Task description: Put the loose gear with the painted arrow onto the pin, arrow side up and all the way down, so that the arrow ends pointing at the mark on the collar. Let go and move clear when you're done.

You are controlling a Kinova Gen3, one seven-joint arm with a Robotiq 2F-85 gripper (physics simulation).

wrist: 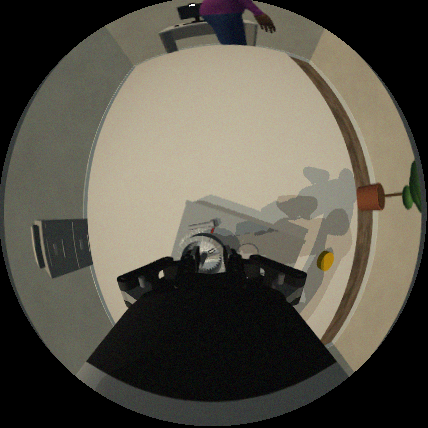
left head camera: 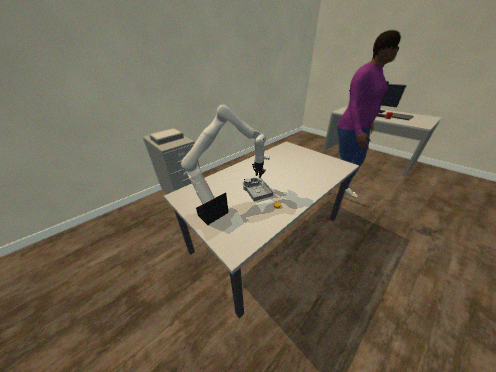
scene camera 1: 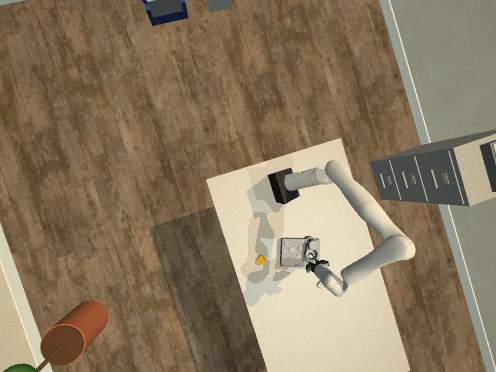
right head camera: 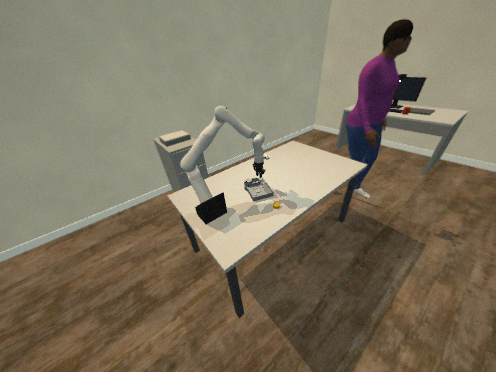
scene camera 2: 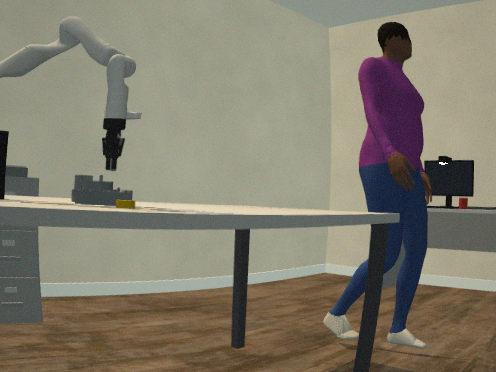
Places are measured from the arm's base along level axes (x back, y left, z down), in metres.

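Where they show: gripper, between the fingertips: (wrist: pixel 211 252) (left head camera: pixel 258 176) (scene camera 1: pixel 312 261) (right head camera: pixel 258 176) (scene camera 2: pixel 110 170); arm's base, origin of its link: (left head camera: pixel 208 201) (scene camera 1: pixel 289 183) (right head camera: pixel 207 200).
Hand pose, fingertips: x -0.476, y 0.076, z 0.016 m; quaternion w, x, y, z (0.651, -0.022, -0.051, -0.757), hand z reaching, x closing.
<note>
Things, the pixels of their centre, and the offset from my fingertips. "spot": a spot on its surface instead.
- grey fixture, middle of its body: (wrist: pixel 233 270) (scene camera 2: pixel 99 188) (scene camera 1: pixel 301 252) (right head camera: pixel 257 186) (left head camera: pixel 256 186) dx +0.047, dy -0.040, dz +0.057 m
- toothed metal gear, middle of its body: (wrist: pixel 204 253) dx +0.028, dy +0.017, dz +0.075 m
- curved collar, a spot on its surface: (wrist: pixel 202 236) spot: dx -0.012, dy +0.019, dz +0.035 m
- red mark, a spot on its surface: (wrist: pixel 213 230) spot: dx -0.020, dy +0.005, dz +0.064 m
- short post, a spot on its surface: (scene camera 2: pixel 101 178) spot: dx +0.028, dy +0.011, dz +0.026 m
- yellow disc, middle of its body: (scene camera 2: pixel 125 204) (wrist: pixel 325 260) (scene camera 1: pixel 261 259) (right head camera: pixel 276 205) (left head camera: pixel 277 205) dx +0.035, dy -0.288, dz +0.092 m
The grey fixture (left head camera: pixel 260 194) (right head camera: pixel 261 194) (scene camera 1: pixel 286 260) (scene camera 2: pixel 100 196) (wrist: pixel 192 216) lies on the table. In the wrist view the toothed metal gear (wrist: pixel 215 261) sits around the pin inside the curved collar (wrist: pixel 202 236), with a small painted mark facing up. A red mark (wrist: pixel 213 230) shows beside the collar; the arrow's exact direction is too small to read. A short post (scene camera 2: pixel 101 178) stands up from the fixture in scene camera 2. My gripper (left head camera: pixel 259 175) (right head camera: pixel 259 175) (scene camera 2: pixel 111 168) (wrist: pixel 211 252) is partly open and empty, pointing down above the fixture. Its fingers hide part of the gear in the wrist view.
A yellow disc (left head camera: pixel 277 205) (right head camera: pixel 276 205) (scene camera 1: pixel 260 259) (scene camera 2: pixel 125 204) (wrist: pixel 325 261) lies on the table beside the fixture. A black box (left head camera: pixel 212 209) (scene camera 1: pixel 283 186) stands by the arm's base. A person in purple (left head camera: pixel 367 95) (scene camera 2: pixel 392 110) stands beyond the table's far end.
</note>
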